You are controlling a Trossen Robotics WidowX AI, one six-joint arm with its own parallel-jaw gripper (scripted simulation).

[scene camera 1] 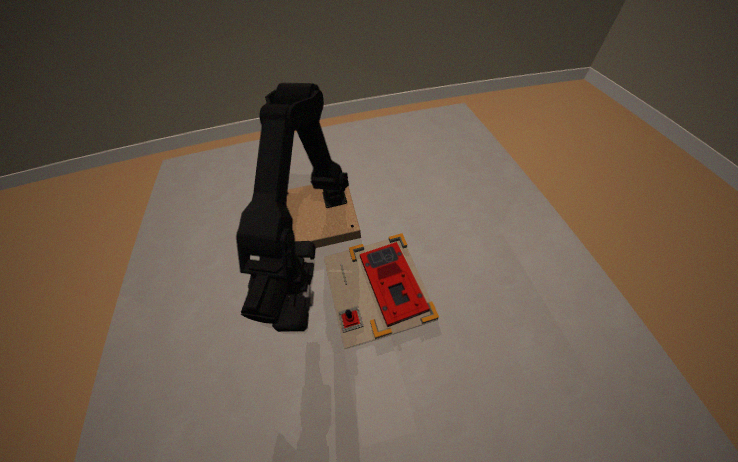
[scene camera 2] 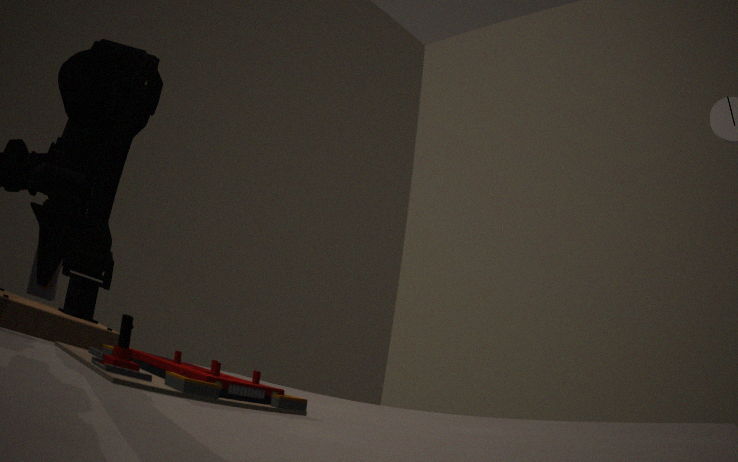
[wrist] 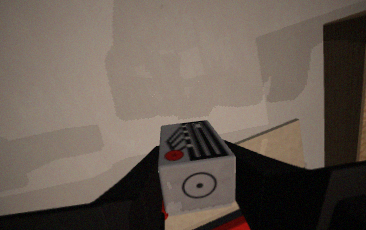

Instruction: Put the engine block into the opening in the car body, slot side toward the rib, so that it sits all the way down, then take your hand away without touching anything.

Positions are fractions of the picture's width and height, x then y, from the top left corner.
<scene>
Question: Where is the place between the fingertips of the gripper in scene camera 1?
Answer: At 0.41,0.64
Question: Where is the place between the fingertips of the gripper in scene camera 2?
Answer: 0.06,0.62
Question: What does the gripper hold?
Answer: An engine block.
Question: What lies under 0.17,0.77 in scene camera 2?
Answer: A black peg.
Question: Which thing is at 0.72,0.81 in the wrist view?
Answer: The gripper.
</scene>
